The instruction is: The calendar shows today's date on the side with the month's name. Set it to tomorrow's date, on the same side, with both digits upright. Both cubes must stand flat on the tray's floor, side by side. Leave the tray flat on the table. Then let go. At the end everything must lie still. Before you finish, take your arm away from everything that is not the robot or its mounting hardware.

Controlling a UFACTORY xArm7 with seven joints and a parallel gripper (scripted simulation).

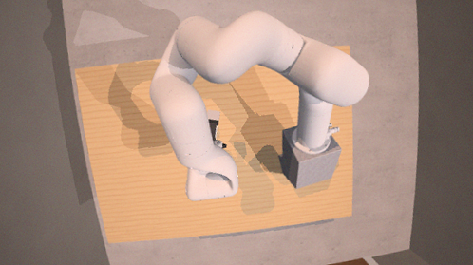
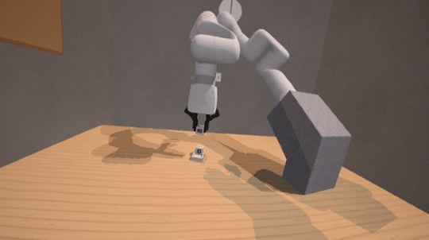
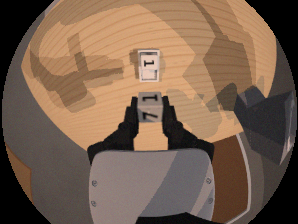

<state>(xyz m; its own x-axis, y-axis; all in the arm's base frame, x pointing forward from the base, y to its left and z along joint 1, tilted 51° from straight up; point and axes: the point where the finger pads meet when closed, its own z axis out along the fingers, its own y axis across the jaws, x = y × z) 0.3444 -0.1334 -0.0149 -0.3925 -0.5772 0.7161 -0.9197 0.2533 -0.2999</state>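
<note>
The white calendar tray lies 1 cm behind my hand, 1 cm to the right of it and 13 cm below it.
</note>
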